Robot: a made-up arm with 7 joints.
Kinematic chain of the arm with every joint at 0, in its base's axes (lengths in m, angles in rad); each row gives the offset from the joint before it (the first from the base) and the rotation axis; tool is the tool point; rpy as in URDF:
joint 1: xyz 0 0 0.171 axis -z
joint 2: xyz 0 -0.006 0.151 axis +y
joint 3: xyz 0 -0.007 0.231 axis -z
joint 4: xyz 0 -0.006 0.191 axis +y
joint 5: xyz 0 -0.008 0.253 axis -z
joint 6: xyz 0 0 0.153 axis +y
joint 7: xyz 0 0 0.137 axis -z
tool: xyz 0 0 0 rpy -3.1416 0 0
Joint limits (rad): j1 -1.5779..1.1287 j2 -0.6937..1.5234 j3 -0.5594..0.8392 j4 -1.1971..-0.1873 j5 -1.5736..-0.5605 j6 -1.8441..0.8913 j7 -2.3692..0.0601
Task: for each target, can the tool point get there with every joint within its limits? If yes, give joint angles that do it. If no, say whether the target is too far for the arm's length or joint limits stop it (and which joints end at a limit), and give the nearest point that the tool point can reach.
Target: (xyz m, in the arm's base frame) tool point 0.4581 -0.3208 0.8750
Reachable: yes | joints 0.2835 1.2827 -0.0945 -0.9138 -1.1776 -1.1642 -0.5925
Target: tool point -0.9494 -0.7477 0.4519
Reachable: no: too far | nearest point -0.6301 -0.4962 0.5362 | short by 0.415 m
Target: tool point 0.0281 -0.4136 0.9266
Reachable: yes | joints -1.2152 -0.0583 -0.0817 -0.8652 -0.9962 -1.6045 -1.1465
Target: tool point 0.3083 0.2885 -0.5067
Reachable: no: joint limits stop it (at a limit: joint 2, joint 3, joint 4, joint 5, joint 6) | nearest point 0.5867 0.5490 0.3397 | short by 0.928 m
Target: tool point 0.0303 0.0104 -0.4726
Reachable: no: joint limits stop it (at a limit: joint 1, joint 2, joint 4, joint 5, joint 6) | nearest point -0.2331 0.5433 0.4195 | short by 1.072 m
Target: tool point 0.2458 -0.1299 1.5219
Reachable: no: too far | nearest point 0.1920 -0.1015 1.2593 | short by 0.270 m
